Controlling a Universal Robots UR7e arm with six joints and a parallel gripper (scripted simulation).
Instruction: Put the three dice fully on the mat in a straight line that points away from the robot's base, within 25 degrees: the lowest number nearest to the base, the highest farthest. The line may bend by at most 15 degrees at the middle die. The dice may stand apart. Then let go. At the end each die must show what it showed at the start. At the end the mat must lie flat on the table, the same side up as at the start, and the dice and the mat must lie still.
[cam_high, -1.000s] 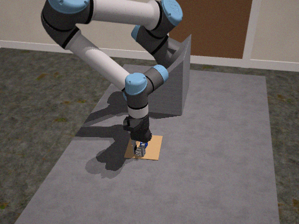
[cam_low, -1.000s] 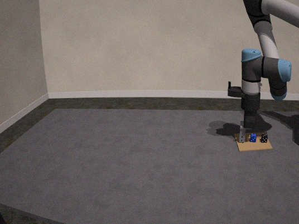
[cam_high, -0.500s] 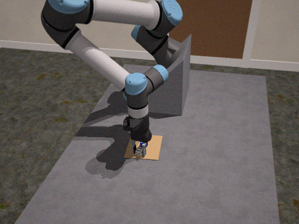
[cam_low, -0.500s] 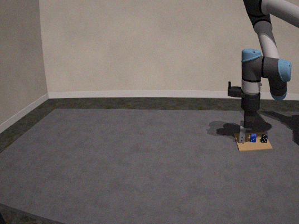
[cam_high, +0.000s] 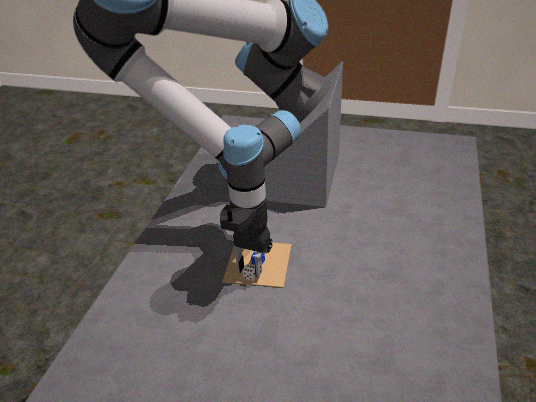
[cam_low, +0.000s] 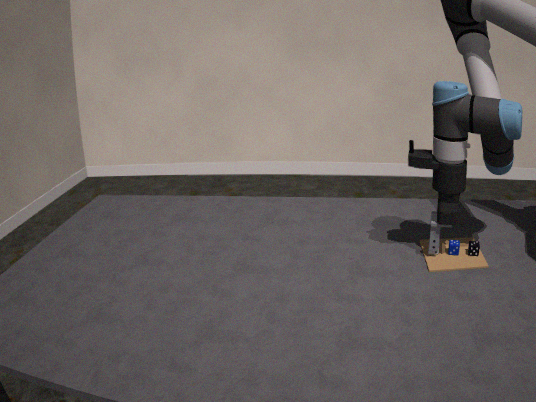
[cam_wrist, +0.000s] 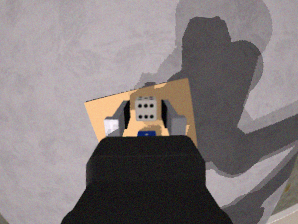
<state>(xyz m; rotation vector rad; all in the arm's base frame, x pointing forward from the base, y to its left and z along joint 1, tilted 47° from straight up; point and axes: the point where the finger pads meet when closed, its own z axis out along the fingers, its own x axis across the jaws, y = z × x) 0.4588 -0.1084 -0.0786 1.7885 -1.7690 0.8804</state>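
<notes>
My hand is 2 cm above the white die. From my hand the other things lie so: tan mat 5 cm behind, 3 cm below; then black die 10 cm behind, 2 cm below; then blue die 5 cm behind, 2 cm below.
</notes>
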